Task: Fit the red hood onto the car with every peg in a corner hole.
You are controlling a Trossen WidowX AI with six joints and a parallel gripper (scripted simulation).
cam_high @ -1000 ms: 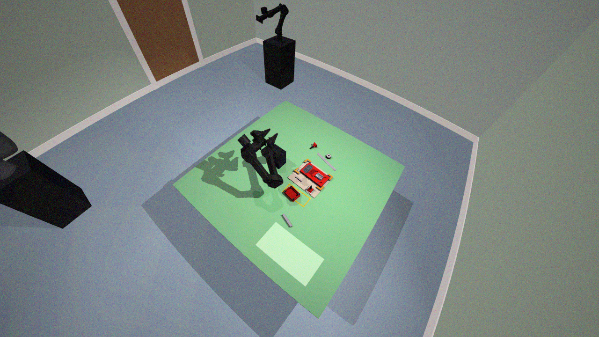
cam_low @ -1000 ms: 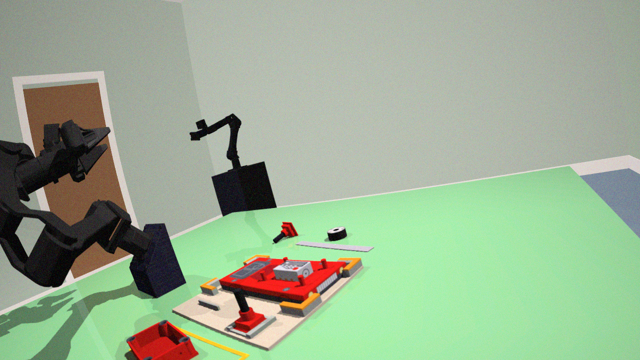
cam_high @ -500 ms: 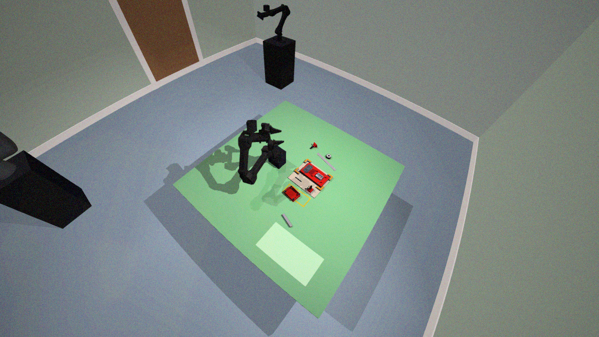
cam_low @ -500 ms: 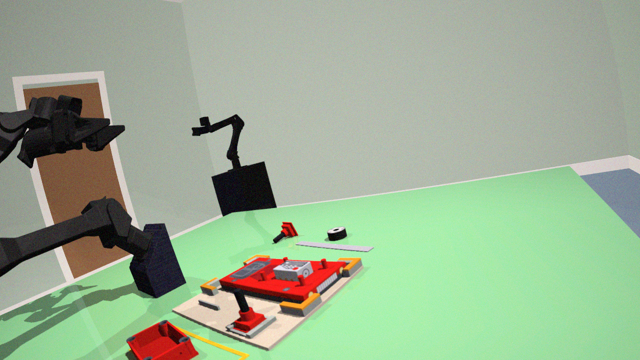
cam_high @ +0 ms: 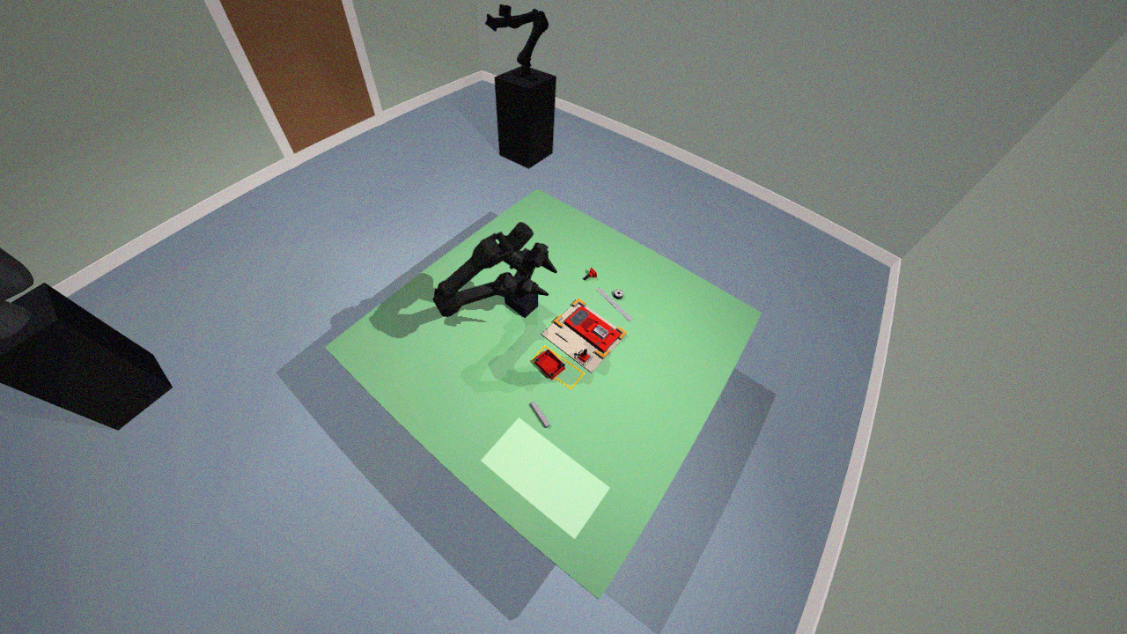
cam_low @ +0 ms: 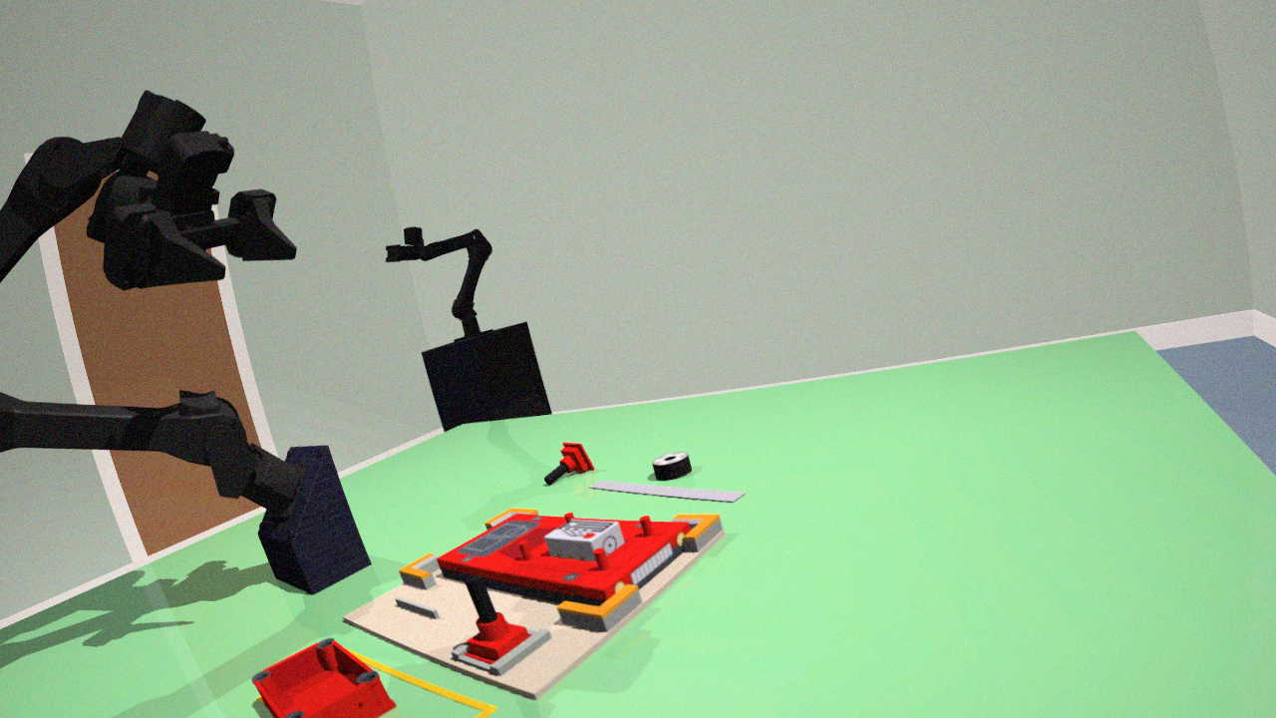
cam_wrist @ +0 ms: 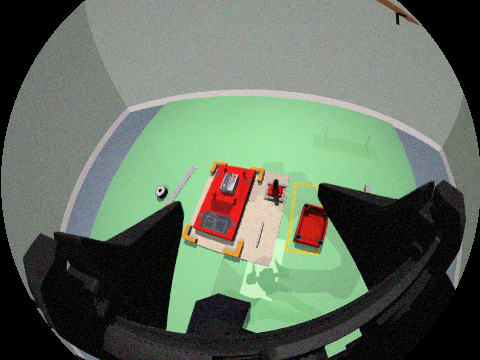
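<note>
Now: the red hood 300 mm below my gripper tip, 110 mm to the right of it and 80 mm ahead of it. From my gripper tip the other things lie so: grey engine block (290 mm below, 160 mm ahead, 120 mm to the left); grey strip (310 mm below, 290 mm to the left, 120 mm ahead); jig (300 mm below, 120 mm ahead, 100 mm to the left).
</note>
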